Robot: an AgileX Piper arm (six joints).
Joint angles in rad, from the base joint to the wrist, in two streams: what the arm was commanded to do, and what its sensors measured. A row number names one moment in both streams.
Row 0, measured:
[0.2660, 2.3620, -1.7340, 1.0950, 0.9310, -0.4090]
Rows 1 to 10, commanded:
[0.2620, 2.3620, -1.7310, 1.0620, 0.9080, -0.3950]
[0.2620, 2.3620, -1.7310, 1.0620, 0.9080, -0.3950]
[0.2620, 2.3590, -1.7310, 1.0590, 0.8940, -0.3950]
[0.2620, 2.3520, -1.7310, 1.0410, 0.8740, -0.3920]
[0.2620, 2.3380, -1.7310, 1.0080, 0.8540, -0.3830]
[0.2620, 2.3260, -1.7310, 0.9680, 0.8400, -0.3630]
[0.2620, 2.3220, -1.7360, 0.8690, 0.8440, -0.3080]
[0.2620, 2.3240, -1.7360, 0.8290, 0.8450, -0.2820]
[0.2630, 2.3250, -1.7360, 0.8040, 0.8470, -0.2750]
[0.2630, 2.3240, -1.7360, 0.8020, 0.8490, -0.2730]
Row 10, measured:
[0.2660, 2.3300, -1.7340, 0.8320, 0.8430, -0.2920]
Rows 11 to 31, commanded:
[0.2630, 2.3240, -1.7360, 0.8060, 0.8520, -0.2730]
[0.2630, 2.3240, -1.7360, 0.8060, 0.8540, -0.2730]
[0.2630, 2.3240, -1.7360, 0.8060, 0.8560, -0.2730]
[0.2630, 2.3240, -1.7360, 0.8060, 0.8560, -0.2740]
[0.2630, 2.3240, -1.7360, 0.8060, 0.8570, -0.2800]
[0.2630, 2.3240, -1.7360, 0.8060, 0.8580, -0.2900]
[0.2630, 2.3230, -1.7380, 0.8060, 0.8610, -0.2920]
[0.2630, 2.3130, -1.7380, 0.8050, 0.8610, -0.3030]
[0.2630, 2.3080, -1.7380, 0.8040, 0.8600, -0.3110]
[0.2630, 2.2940, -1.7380, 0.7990, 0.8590, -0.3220]
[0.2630, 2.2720, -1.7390, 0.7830, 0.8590, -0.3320]
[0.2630, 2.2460, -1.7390, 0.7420, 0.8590, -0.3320]
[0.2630, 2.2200, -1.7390, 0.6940, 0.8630, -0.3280]
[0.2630, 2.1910, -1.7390, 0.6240, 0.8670, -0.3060]
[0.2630, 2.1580, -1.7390, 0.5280, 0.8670, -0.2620]
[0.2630, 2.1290, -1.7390, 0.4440, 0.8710, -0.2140]
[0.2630, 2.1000, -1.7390, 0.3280, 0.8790, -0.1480]
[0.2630, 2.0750, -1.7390, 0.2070, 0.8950, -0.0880]
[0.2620, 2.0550, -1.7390, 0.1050, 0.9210, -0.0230]
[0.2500, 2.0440, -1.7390, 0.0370, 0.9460, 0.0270]
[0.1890, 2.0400, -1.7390, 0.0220, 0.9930, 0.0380]
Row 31, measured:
[0.2310, 2.0470, -1.7340, 0.0450, 0.9570, 0.0170]
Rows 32 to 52, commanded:
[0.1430, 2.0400, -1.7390, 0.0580, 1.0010, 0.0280]
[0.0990, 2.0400, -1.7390, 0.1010, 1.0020, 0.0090]
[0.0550, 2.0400, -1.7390, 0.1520, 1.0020, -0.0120]
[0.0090, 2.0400, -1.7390, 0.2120, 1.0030, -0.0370]
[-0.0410, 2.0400, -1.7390, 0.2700, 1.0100, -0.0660]
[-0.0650, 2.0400, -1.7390, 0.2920, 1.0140, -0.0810]
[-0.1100, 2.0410, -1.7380, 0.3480, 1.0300, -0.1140]
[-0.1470, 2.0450, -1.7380, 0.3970, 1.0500, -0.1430]
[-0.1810, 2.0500, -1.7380, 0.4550, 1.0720, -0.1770]
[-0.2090, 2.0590, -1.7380, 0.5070, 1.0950, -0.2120]
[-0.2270, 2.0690, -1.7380, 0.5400, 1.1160, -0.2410]
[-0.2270, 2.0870, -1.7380, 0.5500, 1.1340, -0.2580]
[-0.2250, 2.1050, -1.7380, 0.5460, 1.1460, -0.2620]
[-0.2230, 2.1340, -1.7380, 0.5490, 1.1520, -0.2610]
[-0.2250, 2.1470, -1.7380, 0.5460, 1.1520, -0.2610]
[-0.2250, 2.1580, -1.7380, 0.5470, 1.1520, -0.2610]
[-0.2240, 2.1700, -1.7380, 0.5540, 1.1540, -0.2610]
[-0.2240, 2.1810, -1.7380, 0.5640, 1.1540, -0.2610]
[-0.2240, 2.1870, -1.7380, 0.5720, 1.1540, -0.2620]
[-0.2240, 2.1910, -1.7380, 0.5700, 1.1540, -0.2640]
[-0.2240, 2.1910, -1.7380, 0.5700, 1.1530, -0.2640]
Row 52, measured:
[-0.2220, 2.1840, -1.7340, 0.5610, 1.1440, -0.2480]
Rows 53 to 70, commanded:
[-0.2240, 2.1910, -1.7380, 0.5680, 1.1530, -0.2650]
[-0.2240, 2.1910, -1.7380, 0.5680, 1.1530, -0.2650]
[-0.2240, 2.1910, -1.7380, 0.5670, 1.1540, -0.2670]
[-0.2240, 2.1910, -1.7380, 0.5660, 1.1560, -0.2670]
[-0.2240, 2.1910, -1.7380, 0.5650, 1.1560, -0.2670]
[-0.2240, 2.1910, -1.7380, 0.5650, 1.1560, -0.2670]
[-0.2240, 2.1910, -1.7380, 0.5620, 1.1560, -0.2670]
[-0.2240, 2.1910, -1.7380, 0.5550, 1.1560, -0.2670]
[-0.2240, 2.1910, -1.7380, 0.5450, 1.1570, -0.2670]
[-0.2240, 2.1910, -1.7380, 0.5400, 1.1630, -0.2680]
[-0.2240, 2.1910, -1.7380, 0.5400, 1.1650, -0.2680]
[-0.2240, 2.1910, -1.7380, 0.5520, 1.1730, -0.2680]
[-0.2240, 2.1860, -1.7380, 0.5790, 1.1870, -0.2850]
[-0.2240, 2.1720, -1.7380, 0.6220, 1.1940, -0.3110]
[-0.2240, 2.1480, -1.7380, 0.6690, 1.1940, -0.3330]
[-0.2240, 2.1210, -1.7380, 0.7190, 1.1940, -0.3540]
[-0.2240, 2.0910, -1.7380, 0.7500, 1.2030, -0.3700]
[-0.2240, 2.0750, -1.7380, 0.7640, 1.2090, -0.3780]
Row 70, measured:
[-0.2220, 2.1250, -1.7340, 0.7020, 1.1850, -0.3380]
